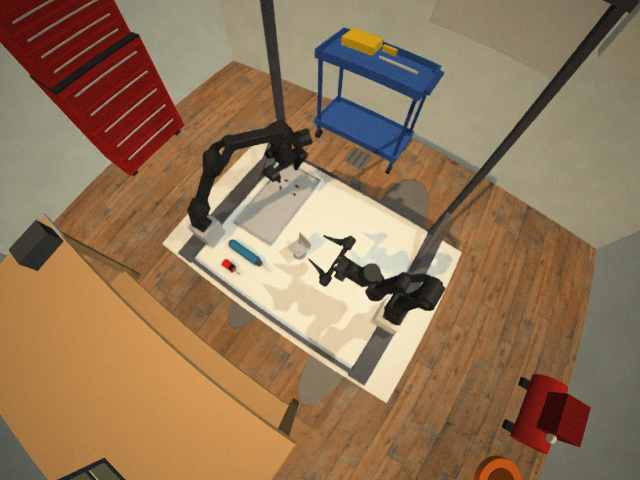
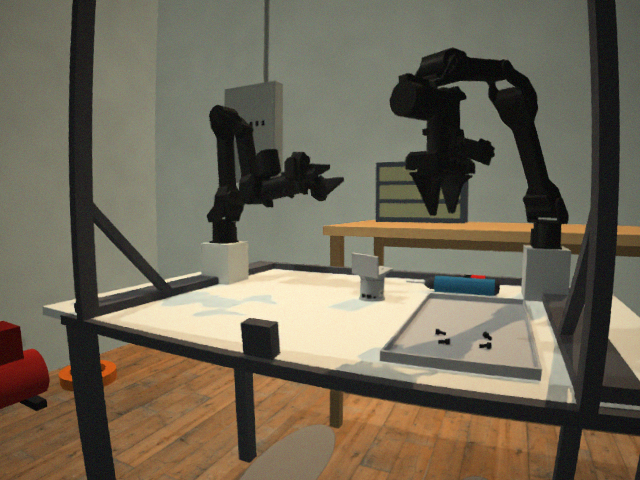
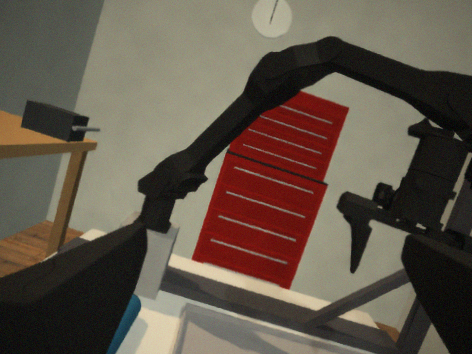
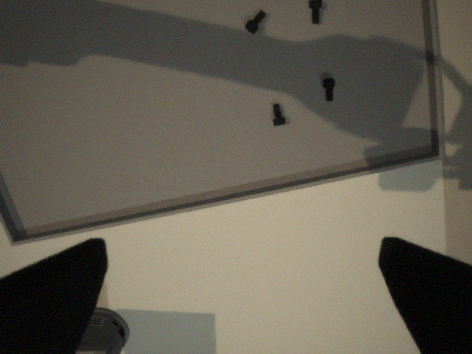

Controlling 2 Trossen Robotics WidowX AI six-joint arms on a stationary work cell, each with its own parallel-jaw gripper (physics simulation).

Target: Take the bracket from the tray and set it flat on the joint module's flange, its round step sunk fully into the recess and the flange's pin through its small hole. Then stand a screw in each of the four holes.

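Observation:
The grey angled bracket rests on the round joint module, its flat plate level and its other plate upright. Its holes and how deep its step sits are too small or hidden to tell. Several black screws lie on their sides in the grey tray. My right gripper is open and empty, pointing down high above the tray area. My left gripper is open and empty, roughly level, above the table beside the bracket.
A blue screwdriver lies near the right arm's base, with a small red tool beside it. Dark frame posts rise at the table's edge. A black box sits on the edge rail.

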